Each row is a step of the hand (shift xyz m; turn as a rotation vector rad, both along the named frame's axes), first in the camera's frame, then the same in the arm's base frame.
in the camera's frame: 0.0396 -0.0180 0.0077 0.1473 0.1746 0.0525
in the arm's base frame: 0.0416 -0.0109 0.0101 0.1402 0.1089 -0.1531
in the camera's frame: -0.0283 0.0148 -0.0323 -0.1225 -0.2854 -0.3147
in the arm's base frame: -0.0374 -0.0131 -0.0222 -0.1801 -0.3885 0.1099
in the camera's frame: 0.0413 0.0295 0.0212 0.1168 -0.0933 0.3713
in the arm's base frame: 0.0428 0.0254 -0.0234 0.2238 0.2323 0.2369
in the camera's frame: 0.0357 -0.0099 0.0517 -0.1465 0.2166 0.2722
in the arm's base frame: 0.0495 0.0303 0.0261 -0.0829 0.3680 -0.0135
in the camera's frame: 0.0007 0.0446 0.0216 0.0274 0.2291 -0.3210
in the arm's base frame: 0.0028 0.0416 -0.0268 -0.0838 -0.1455 -0.3579
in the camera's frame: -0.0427 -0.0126 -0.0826 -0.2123 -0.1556 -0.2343
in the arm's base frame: -0.0628 -0.0664 -0.0210 -0.2549 -0.2355 0.0612
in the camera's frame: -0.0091 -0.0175 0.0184 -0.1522 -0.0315 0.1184
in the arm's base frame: -0.0020 0.0074 0.0259 -0.1096 0.1093 0.1192
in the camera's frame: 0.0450 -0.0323 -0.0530 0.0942 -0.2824 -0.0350
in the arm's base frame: 0.0310 -0.0695 -0.0093 0.1051 -0.1987 0.1983
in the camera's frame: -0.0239 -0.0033 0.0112 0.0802 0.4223 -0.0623
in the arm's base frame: -0.0194 0.0120 0.0137 0.0221 0.1608 -0.4029
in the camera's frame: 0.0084 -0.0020 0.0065 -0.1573 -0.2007 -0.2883
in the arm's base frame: 0.0100 0.0027 0.0030 -0.2134 -0.3146 0.0598
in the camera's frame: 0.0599 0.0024 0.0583 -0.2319 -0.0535 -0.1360
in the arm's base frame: 0.0734 0.0377 0.0136 -0.2551 -0.0962 0.0289
